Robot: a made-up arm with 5 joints.
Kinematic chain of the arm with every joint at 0, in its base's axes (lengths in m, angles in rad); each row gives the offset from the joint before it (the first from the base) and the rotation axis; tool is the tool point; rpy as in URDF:
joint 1: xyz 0 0 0.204 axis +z
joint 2: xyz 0 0 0 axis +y
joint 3: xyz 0.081 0 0.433 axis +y
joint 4: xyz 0.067 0 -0.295 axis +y
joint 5: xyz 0.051 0 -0.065 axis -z
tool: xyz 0 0 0 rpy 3.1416 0 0
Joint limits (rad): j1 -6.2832..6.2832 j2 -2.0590..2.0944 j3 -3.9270..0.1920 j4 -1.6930..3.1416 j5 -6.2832..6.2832
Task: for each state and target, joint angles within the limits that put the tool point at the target. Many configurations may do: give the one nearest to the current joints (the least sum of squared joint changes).
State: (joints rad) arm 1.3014 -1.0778 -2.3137 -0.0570 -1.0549
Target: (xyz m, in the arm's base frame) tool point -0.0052 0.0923 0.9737
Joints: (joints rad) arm 1.6271 -0.3721 -1.9788 0.0184 -1.0549
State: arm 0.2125 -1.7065 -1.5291 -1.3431 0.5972
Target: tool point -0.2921 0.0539 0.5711
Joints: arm -0.1825 -1.5079 -0.6686 -1.4195 0.5972
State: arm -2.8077 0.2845 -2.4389 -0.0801 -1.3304
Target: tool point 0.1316 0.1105 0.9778
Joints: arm -2.4431 -0.2355 -2.9442 -0.3395 -1.3304
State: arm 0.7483 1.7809 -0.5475 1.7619 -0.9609
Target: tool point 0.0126 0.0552 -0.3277
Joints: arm 1.3464 2.0944 -1.1634 1.1203 -0.9609
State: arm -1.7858 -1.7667 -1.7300 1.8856 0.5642
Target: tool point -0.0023 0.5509 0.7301
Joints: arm -1.5666 -1.2617 -2.3217 1.3970 0.5642
